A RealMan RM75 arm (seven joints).
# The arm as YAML. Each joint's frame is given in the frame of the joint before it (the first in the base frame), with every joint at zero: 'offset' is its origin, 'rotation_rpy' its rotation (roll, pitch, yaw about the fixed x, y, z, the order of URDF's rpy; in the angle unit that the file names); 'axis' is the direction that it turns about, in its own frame. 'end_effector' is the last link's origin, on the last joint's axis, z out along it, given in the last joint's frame.
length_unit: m
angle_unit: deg
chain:
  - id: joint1
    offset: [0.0, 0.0, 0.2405]
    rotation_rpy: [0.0, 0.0, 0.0]
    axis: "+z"
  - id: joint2
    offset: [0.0, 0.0, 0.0]
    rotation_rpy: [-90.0, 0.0, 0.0]
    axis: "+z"
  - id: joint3
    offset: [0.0, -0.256, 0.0]
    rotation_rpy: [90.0, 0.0, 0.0]
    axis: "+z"
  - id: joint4
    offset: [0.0, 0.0, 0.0]
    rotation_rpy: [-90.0, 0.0, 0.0]
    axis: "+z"
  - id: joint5
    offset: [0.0, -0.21, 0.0]
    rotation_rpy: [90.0, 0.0, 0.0]
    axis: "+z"
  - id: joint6
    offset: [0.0, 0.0, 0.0]
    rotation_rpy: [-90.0, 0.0, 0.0]
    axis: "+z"
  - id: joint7
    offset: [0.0, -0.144, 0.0]
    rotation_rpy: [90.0, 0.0, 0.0]
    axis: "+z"
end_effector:
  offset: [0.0, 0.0, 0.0]
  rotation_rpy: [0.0, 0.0, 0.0]
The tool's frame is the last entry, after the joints.
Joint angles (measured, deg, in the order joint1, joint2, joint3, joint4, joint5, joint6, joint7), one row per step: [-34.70, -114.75, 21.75, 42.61, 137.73, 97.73, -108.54]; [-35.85, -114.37, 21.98, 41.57, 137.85, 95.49, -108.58]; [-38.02, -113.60, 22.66, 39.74, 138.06, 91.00, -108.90]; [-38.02, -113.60, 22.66, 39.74, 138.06, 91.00, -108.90]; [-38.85, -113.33, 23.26, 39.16, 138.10, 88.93, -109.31]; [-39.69, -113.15, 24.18, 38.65, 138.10, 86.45, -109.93]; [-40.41, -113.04, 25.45, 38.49, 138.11, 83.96, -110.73]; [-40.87, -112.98, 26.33, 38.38, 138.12, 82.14, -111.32]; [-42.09, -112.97, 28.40, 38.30, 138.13, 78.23, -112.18]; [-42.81, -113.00, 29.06, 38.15, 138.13, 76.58, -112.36]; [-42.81, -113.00, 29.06, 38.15, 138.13, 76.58, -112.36]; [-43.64, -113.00, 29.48, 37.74, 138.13, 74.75, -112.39]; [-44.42, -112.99, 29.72, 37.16, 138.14, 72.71, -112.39]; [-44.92, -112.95, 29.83, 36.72, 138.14, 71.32, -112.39]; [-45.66, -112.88, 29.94, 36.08, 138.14, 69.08, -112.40]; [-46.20, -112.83, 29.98, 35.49, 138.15, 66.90, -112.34]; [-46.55, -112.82, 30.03, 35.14, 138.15, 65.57, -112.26]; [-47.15, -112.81, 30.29, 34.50, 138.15, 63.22, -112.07]
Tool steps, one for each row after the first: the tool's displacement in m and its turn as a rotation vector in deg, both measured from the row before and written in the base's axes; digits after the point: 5 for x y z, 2 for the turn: [0.00206, 0.00919, -0.00045, 1.01, 0.98, -0.03]; [0.00406, 0.01787, 0.00006, 2.07, 2.14, 0.10]; [0.00000, 0.00000, 0.00000, 0.00, 0.00, 0.00]; [0.00163, 0.00752, 0.00007, 0.90, 1.10, 0.22]; [0.00177, 0.00818, -0.00051, 1.03, 1.33, 0.36]; [0.00173, 0.00787, -0.00017, 1.02, 1.61, 0.35]; [0.00095, 0.00539, -0.00006, 0.81, 1.12, 0.31]; [0.00459, 0.01260, -0.00048, 1.79, 2.63, -0.15]; [0.00339, 0.00604, -0.00043, 0.84, 0.95, -0.33]; [0.00000, 0.00000, 0.00000, 0.00, 0.00, 0.00]; [0.00351, 0.00650, -0.00054, 1.01, 0.83, -0.33]; [0.00261, 0.00634, -0.00052, 1.20, 0.74, -0.11]; [0.00143, 0.00414, -0.00011, 0.85, 0.46, -0.01]; [0.00191, 0.00645, 0.00036, 1.47, 0.73, 0.06]; [0.00058, 0.00540, 0.00056, 1.48, 0.71, 0.19]; [0.00062, 0.00331, 0.00021, 0.88, 0.46, 0.05]; [0.00112, 0.00557, -0.00001, 1.42, 0.95, 0.00]
